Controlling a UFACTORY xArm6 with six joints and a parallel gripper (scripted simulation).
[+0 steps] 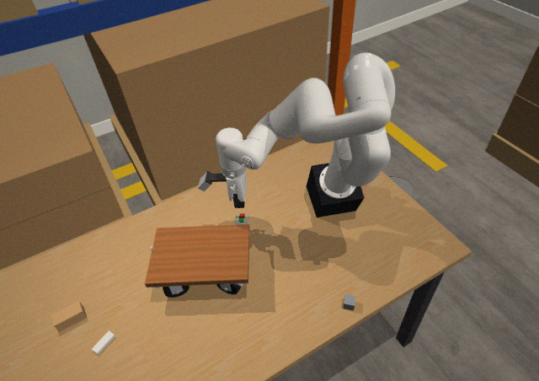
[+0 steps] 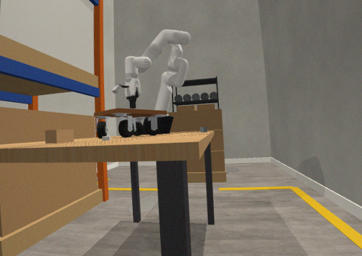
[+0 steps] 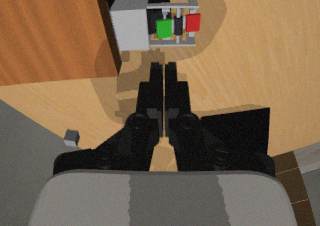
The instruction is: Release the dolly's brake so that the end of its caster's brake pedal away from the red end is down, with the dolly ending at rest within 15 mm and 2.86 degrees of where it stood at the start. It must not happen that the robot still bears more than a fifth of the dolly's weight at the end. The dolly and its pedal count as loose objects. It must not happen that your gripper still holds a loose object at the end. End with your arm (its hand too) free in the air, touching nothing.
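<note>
The brake pedal is 10 cm below my hand, 1 cm to the right of it and 1 cm behind it. Round my hand: white bar 53 cm ahead, 18 cm below, 8 cm to the left; grey cube 41 cm to the left, 17 cm below, 12 cm behind; tan block 58 cm ahead, 16 cm below, 5 cm to the right.
</note>
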